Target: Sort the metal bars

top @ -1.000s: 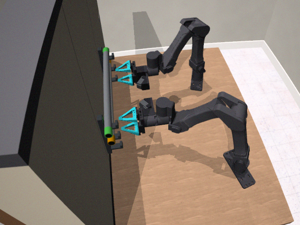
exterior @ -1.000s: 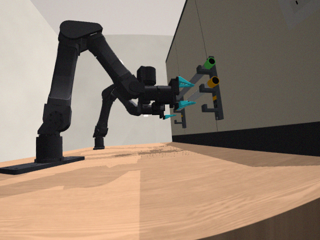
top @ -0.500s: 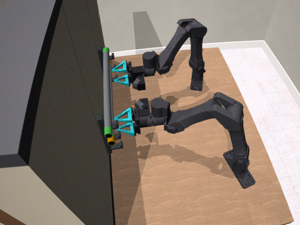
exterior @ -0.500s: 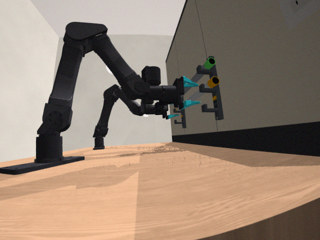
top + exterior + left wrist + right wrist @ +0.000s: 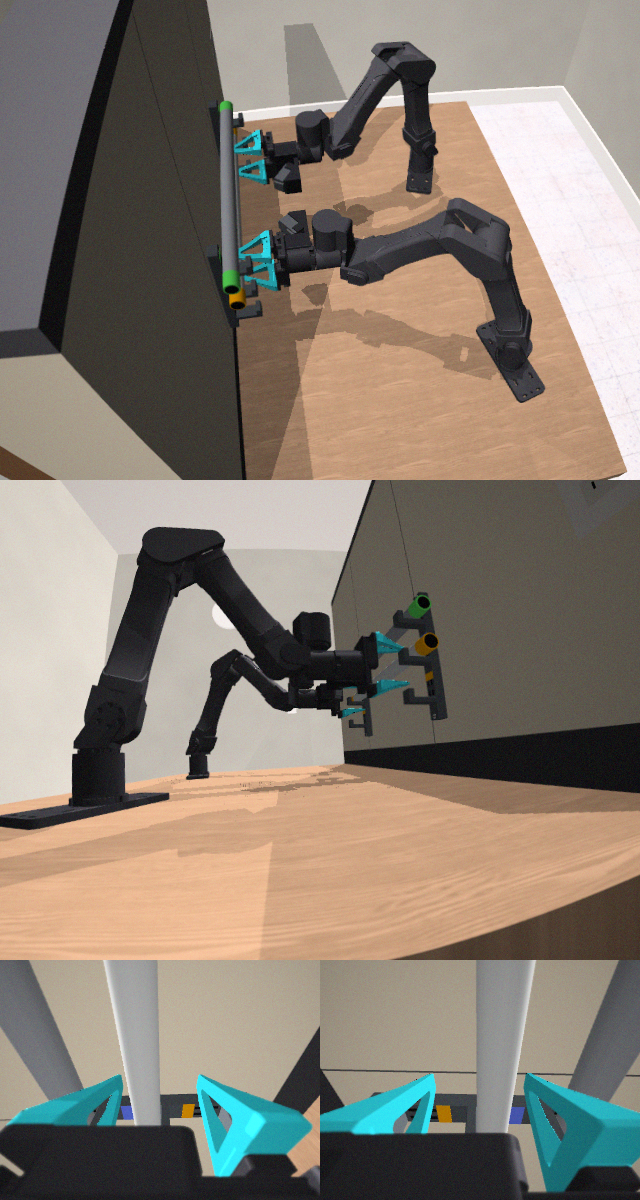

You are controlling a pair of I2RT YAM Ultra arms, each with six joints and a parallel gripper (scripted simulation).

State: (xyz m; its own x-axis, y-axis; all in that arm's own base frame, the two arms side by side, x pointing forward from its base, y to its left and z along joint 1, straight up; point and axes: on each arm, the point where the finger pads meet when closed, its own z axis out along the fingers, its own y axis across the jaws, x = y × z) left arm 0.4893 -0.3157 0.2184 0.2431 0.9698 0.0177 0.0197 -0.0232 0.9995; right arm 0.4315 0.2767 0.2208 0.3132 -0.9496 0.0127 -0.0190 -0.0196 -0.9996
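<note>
Right now my left hand is 14 cm to the left of the green-ended bar and 9 cm below it. From my left hand the other things lie so: black baseboard (19 cm below, 11 cm to the right, 3 cm ahead); orange-ended bar (15 cm to the right, 1 cm behind, 1 cm above); dark wall panel (21 cm above, 12 cm to the right, 10 cm ahead).
Right now my right hand is 20 mm short of the orange-ended bar, 150 mm to the right of it and 10 mm below it. From my right hand the other things lie so: black baseboard 60 mm ahead, 180 mm to the left, 190 mm below; then dark wall panel 120 mm ahead, 170 mm to the left, 200 mm above; then green-ended bar 20 mm ahead, 150 mm to the left, 90 mm above.
</note>
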